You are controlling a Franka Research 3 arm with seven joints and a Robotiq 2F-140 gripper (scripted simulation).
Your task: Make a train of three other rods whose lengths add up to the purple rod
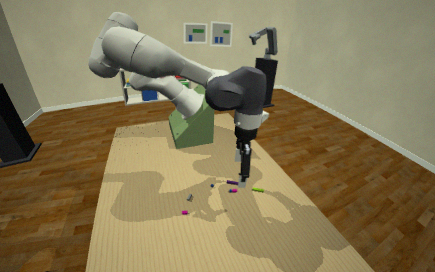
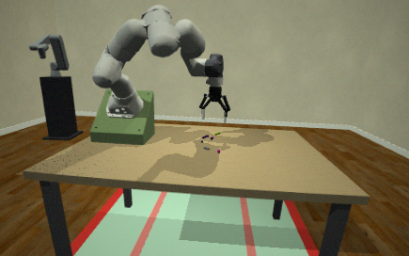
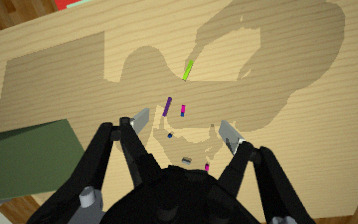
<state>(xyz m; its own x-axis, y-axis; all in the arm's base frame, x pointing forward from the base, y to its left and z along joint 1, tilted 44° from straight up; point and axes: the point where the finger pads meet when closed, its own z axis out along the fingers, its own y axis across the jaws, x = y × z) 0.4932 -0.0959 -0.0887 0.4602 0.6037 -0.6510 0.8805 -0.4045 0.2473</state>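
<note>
The grey rod is 190 mm to the right of my hand, 120 mm below it and 60 mm behind it. Round my hand: purple rod (120 mm below, 50 mm behind, 10 mm to the left); dark blue piece (120 mm below, 80 mm to the right, 70 mm behind); lime rod (120 mm below, 90 mm to the left, 40 mm ahead).
</note>
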